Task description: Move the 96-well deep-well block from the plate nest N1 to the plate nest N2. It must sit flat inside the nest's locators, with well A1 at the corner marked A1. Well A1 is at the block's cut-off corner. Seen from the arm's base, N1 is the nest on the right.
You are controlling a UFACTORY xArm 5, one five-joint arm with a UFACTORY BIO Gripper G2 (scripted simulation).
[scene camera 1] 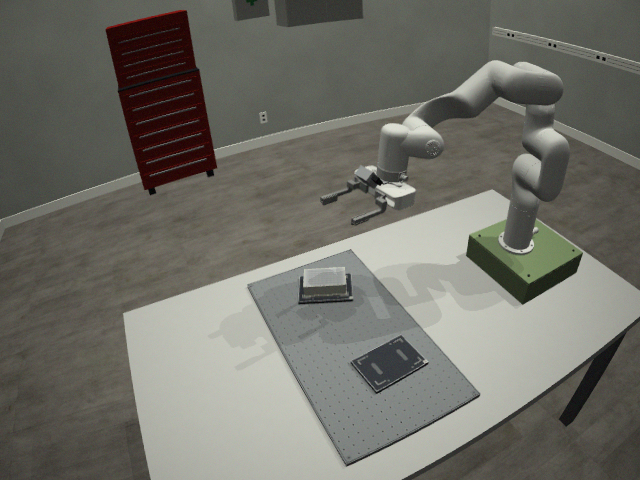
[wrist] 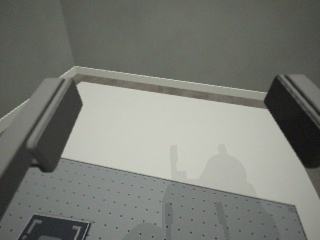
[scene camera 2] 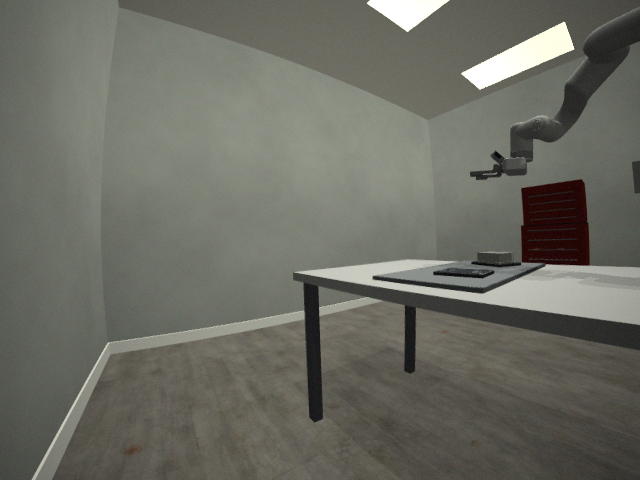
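Scene camera 1 shows a dark plate nest [scene camera 1: 393, 366] and a white 96-well deep-well block [scene camera 1: 322, 282]. In the wrist view that block is out of frame, while a grey perforated mat [wrist: 102, 196] can be seen there.
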